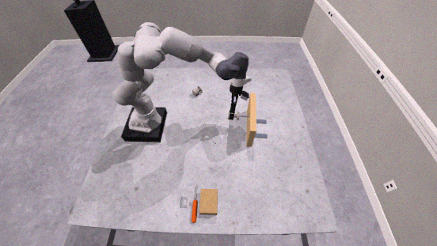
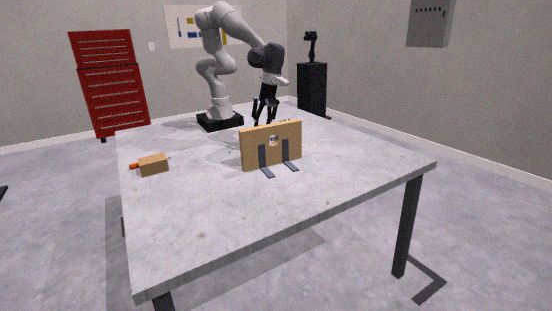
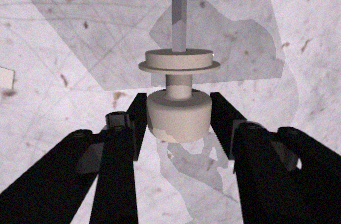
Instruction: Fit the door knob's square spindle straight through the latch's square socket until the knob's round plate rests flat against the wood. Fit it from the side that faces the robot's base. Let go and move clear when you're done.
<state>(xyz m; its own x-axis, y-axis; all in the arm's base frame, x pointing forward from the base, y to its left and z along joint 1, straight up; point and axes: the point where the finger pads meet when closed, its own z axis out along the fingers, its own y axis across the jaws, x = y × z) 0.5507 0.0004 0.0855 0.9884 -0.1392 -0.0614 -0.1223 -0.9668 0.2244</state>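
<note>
My gripper is now 13 cm short of the latch socket, 2 cm to the left of it and 2 cm above it. The rest, counted from my hand: wooden block (51 cm to the right, 15 cm behind, 12 cm below); then upright wooden panel (13 cm ahead, 4 cm below, 2 cm to the right); then pale chip (20 cm to the left, 15 cm below, 4 cm ahead).
</note>
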